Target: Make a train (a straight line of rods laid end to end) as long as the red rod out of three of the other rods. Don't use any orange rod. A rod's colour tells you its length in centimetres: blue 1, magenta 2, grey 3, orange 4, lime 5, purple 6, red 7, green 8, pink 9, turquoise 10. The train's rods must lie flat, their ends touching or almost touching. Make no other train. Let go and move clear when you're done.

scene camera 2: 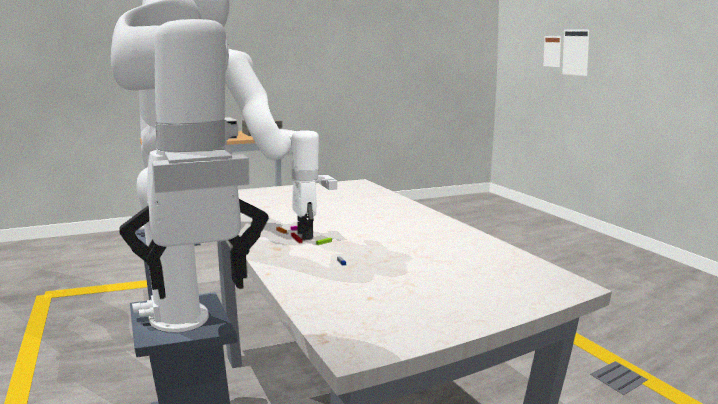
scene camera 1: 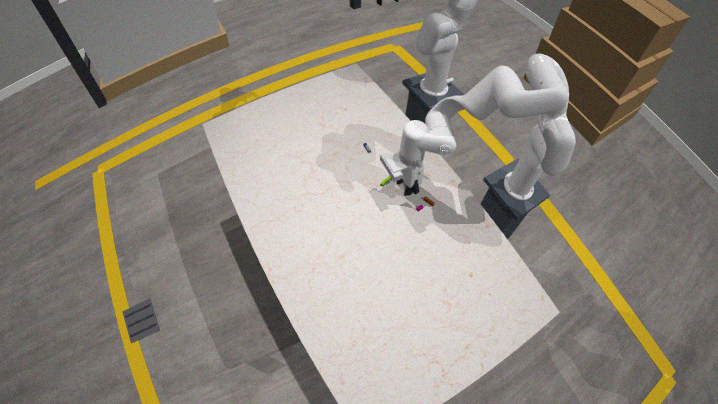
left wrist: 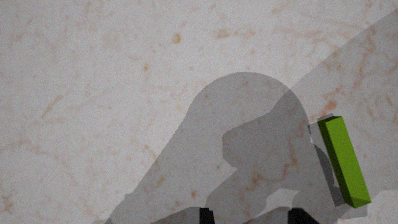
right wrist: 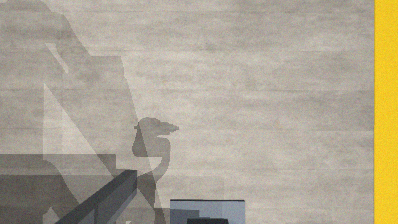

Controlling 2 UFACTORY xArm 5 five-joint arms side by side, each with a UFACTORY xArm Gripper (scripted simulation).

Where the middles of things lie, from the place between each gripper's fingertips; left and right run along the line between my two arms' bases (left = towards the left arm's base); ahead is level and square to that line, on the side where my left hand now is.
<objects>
The lime rod (left wrist: pixel 333 130) lies 4 cm ahead of my left hand (scene camera 2: pixel 305 236), 5 cm to the right of it and 2 cm below it.
My right gripper (scene camera 2: pixel 200 289) is now 740 mm to the right of the lime rod, 420 mm short of it and 240 mm above it.
</objects>
